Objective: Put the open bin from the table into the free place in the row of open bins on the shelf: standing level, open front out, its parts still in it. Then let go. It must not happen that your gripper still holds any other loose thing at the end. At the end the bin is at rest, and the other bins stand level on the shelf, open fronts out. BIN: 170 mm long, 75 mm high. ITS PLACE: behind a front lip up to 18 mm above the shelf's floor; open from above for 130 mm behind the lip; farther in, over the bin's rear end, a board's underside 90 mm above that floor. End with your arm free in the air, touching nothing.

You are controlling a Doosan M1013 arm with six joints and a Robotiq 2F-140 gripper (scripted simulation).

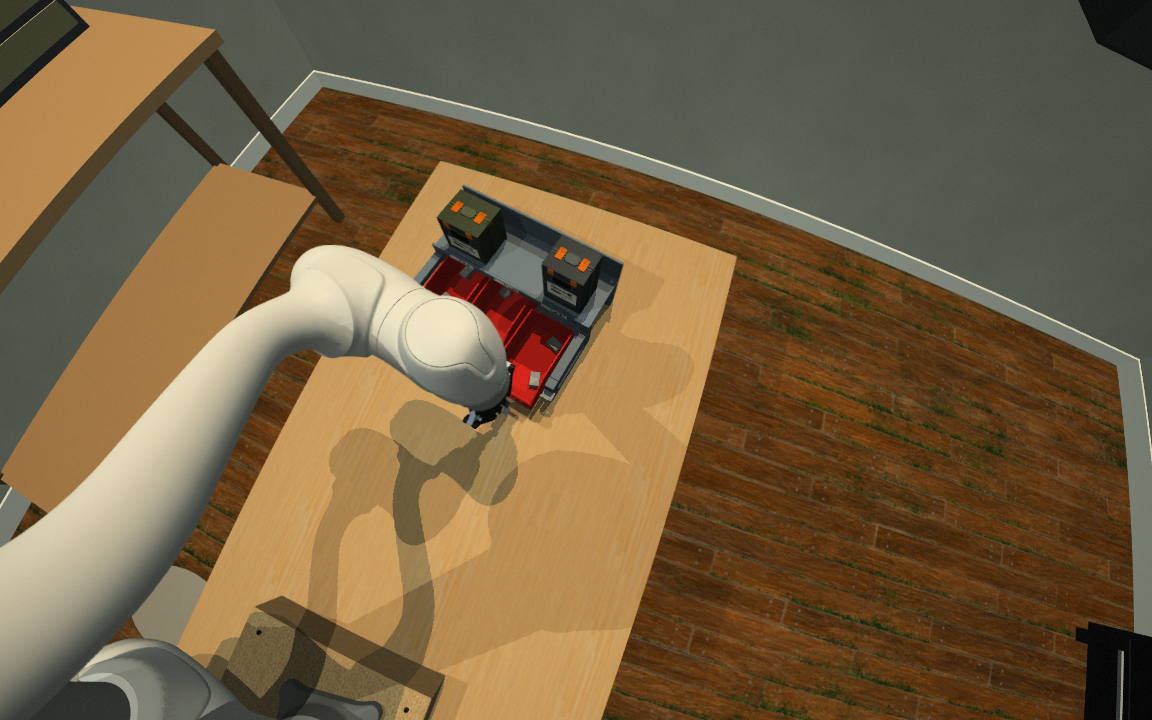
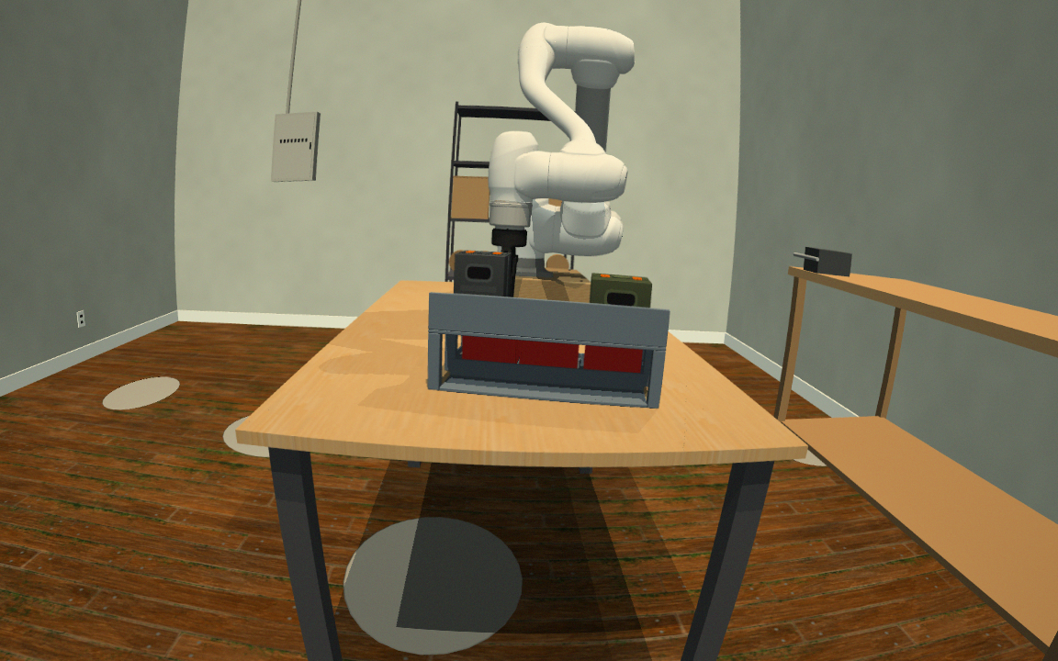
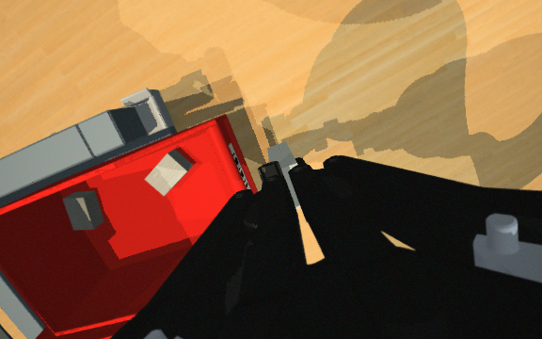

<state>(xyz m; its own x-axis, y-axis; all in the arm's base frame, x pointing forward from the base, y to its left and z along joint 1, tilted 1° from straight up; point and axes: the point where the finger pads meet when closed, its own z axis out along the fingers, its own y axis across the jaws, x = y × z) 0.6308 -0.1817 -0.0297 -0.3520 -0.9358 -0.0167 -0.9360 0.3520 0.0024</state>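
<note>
The front lip is 110 mm ahead of my hand, 80 mm to the left of it and 50 mm below it.
</note>
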